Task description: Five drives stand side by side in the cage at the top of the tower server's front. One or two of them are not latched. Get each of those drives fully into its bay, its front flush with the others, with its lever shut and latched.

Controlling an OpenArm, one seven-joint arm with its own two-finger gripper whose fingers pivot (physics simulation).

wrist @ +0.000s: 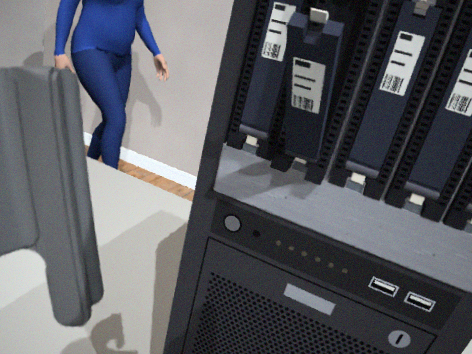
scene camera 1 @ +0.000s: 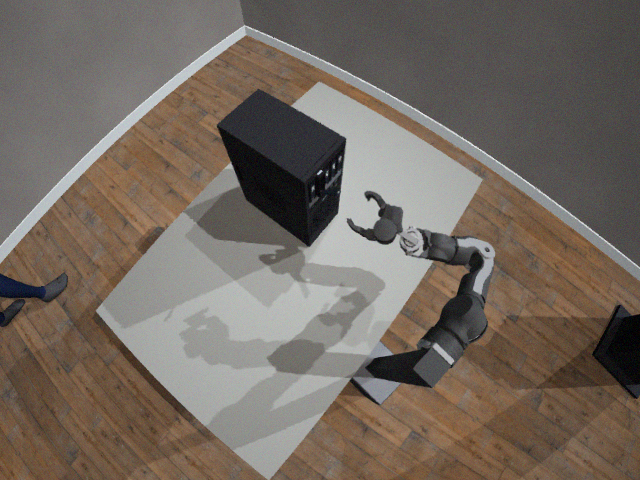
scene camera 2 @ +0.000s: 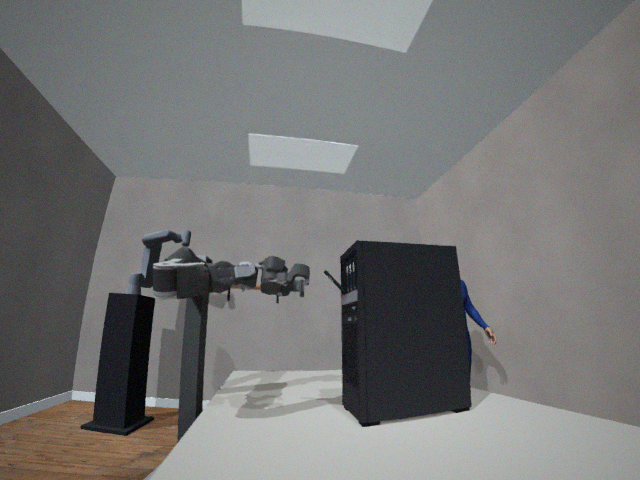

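Note:
The black tower server (scene camera 1: 281,136) (scene camera 2: 413,330) (wrist: 198,225) stands upright with its drive cage facing my gripper. In the wrist view the second drive from the left has its lever (wrist: 304,127) (scene camera 2: 332,279) swung out at the top; its lower end appears slightly forward of its neighbours. The leftmost drive (wrist: 260,105), third drive (wrist: 385,110) and fourth drive (wrist: 442,135) have levers lying flat; the fifth is mostly cut off at the right edge. My gripper (scene camera 1: 359,208) (scene camera 2: 303,283) is partly open and empty, in front of the server and apart from it. One finger shows at the wrist view's left.
The server stands on a pale table top (scene camera 1: 413,160) (scene camera 2: 289,449). A person in blue (wrist: 102,55) (scene camera 2: 473,307) is behind the server. A dark pedestal (scene camera 2: 124,356) with another small arm (scene camera 2: 150,258) stands beyond my arm. Walls rise behind.

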